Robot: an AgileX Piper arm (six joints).
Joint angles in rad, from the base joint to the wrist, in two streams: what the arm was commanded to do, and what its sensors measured. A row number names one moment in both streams.
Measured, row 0: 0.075, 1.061, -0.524, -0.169, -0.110, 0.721
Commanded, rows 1 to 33: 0.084, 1.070, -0.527, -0.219, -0.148, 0.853; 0.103, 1.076, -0.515, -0.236, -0.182, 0.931; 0.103, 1.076, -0.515, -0.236, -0.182, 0.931; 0.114, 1.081, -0.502, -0.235, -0.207, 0.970; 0.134, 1.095, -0.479, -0.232, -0.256, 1.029; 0.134, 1.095, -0.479, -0.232, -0.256, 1.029; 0.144, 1.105, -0.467, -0.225, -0.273, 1.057; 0.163, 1.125, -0.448, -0.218, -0.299, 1.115; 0.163, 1.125, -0.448, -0.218, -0.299, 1.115; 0.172, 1.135, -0.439, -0.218, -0.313, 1.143; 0.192, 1.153, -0.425, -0.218, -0.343, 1.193; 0.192, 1.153, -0.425, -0.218, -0.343, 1.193; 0.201, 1.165, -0.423, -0.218, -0.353, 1.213; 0.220, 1.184, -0.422, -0.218, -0.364, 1.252; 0.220, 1.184, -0.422, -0.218, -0.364, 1.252; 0.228, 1.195, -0.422, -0.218, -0.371, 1.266; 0.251, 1.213, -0.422, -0.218, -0.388, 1.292; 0.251, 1.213, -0.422, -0.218, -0.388, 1.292; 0.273, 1.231, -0.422, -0.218, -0.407, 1.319; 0.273, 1.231, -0.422, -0.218, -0.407, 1.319; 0.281, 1.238, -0.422, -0.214, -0.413, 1.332; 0.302, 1.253, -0.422, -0.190, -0.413, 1.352; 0.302, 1.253, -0.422, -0.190, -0.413, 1.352; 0.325, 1.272, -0.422, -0.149, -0.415, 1.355; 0.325, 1.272, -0.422, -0.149, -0.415, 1.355; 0.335, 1.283, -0.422, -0.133, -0.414, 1.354; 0.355, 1.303, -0.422, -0.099, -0.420, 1.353; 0.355, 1.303, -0.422, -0.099, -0.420, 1.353; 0.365, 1.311, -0.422, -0.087, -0.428, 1.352; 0.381, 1.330, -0.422, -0.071, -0.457, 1.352; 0.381, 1.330, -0.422, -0.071, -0.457, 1.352; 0.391, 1.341, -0.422, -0.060, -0.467, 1.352; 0.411, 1.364, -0.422, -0.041, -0.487, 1.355
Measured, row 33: 0.388, 1.343, -0.423, -0.066, -0.448, 1.346
